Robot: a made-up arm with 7 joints. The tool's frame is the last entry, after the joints. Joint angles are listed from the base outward. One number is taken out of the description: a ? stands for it. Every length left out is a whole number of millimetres.
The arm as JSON. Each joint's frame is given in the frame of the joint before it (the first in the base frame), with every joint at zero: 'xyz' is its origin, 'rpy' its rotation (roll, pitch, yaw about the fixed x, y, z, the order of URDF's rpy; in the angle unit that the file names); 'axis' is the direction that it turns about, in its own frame. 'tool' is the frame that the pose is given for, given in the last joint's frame.
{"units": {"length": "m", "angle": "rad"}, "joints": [
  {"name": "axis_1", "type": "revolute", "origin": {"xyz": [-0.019, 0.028, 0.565], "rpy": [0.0, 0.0, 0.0]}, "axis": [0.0, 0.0, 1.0]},
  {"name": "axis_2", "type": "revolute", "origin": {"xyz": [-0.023, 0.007, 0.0], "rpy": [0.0, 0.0, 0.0]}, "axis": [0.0, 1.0, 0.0]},
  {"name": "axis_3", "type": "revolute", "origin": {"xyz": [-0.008, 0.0, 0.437], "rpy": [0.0, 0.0, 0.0]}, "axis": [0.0, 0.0, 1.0]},
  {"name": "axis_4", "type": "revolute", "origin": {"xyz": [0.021, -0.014, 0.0], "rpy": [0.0, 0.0, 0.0]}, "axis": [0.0, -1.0, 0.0]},
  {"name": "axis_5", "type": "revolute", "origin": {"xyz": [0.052, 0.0, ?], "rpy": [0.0, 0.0, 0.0]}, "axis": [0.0, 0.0, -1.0]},
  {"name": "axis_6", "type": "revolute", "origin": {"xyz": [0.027, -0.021, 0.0], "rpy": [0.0, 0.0, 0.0]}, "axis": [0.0, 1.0, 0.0]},
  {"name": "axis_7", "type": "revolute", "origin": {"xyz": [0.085, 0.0, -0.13], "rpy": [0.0, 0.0, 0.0]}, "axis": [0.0, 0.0, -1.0]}
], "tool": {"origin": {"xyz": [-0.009, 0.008, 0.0], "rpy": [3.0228, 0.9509, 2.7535]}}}
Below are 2 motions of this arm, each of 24 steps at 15 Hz.
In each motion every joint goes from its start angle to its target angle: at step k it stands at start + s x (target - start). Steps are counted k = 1, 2, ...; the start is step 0. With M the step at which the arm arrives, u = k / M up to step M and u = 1 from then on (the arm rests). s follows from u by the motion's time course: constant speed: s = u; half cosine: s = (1 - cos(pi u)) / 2; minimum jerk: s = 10 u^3 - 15 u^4 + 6 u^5.
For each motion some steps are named. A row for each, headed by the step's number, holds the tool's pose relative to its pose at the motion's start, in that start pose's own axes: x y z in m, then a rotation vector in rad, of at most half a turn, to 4 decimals.
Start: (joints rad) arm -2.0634 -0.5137 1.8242 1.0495 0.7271 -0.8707 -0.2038
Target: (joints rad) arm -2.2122 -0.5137 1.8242 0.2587 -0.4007 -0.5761 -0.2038
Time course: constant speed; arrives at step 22
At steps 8, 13, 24:
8: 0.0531 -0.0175 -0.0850 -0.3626 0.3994 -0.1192
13: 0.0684 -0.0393 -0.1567 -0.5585 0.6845 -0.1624
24: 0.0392 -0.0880 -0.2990 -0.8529 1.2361 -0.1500

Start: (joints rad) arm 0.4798 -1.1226 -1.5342 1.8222 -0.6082 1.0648 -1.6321
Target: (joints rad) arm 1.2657 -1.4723 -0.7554 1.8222 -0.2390 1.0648 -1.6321
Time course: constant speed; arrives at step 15
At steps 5, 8, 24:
5: -0.0049 -0.0272 0.1857 -0.2365 -0.4677 0.0064
8: -0.0206 -0.0216 0.2809 -0.3660 -0.7498 0.0490
24: -0.0668 0.0217 0.4419 -0.6141 -1.3973 0.2519

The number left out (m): -0.241
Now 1 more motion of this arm.
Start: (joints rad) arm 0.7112 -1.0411 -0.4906 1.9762 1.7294 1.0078 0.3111
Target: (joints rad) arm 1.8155 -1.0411 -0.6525 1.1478 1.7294 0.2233 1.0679
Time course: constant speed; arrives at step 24
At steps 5, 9, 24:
5: -0.1436 -0.0355 0.0807 0.3265 -0.1799 0.3630
9: -0.2421 -0.1030 0.1343 0.6084 -0.3229 0.6232
24: -0.4103 -0.4949 0.1636 1.7472 -0.9560 1.2091

